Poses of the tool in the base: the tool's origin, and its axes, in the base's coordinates. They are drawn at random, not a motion.
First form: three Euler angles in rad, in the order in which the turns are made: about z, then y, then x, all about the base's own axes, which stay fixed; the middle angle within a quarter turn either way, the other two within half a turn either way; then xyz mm.
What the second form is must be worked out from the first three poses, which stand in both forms.
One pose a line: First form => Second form
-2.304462 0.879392 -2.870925 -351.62 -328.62 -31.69 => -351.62 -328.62 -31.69 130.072 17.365 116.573
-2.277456 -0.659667 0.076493 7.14 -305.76 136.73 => 7.14 -305.76 136.73 27.784 27.057 -125.179
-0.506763 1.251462 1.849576 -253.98 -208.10 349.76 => -253.98 -208.10 349.76 95.103 13.779 73.584
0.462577 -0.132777 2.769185 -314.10 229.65 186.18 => -314.10 229.65 186.18 157.594 -2.982 -27.348
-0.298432 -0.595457 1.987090 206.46 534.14 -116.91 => 206.46 534.14 -116.91 112.519 29.058 -25.144
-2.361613 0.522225 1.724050 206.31 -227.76 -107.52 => 206.31 -227.76 -107.52 -101.522 48.517 -158.469
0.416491 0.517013 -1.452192 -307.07 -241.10 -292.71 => -307.07 -241.10 -292.71 -83.366 27.078 -26.766
